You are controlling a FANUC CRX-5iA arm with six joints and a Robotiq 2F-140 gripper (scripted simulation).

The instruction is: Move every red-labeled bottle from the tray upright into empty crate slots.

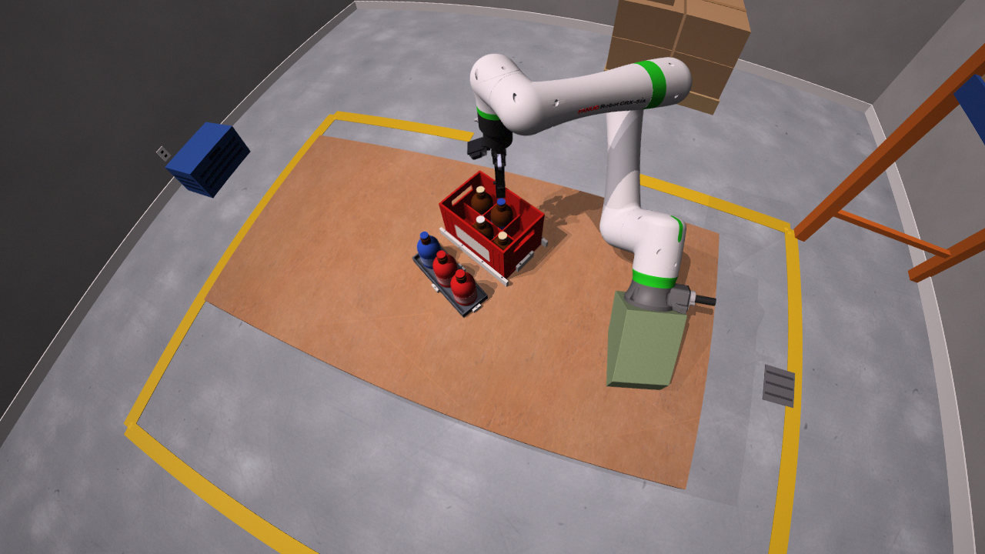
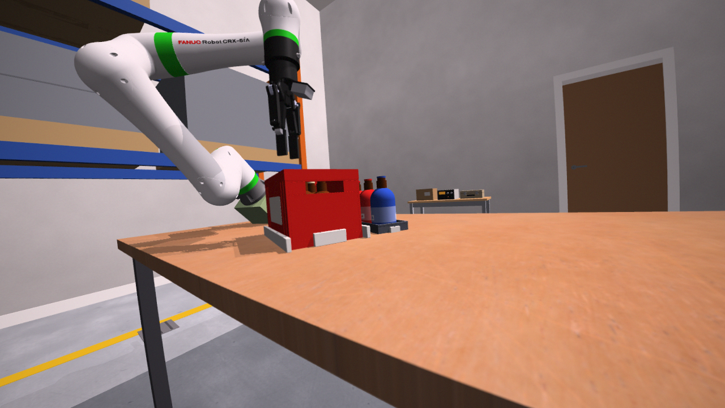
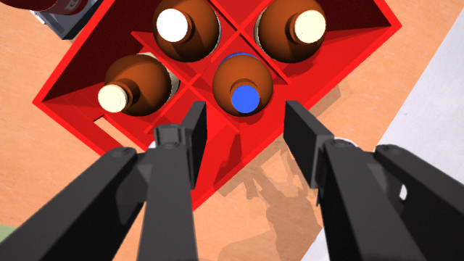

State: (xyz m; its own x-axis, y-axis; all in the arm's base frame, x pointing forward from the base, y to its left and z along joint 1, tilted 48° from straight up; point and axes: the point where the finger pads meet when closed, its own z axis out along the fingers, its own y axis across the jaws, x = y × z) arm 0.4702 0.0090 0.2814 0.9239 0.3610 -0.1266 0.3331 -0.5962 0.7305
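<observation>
My gripper is now 19 cm short of the blue-labeled bottle, 18 cm to the right of it and 17 cm above it. From my hand the other things lie so: grey tray (24 cm below, 23 cm to the left, 11 cm ahead); red crate (17 cm below, 4 cm to the left, 2 cm ahead).
</observation>
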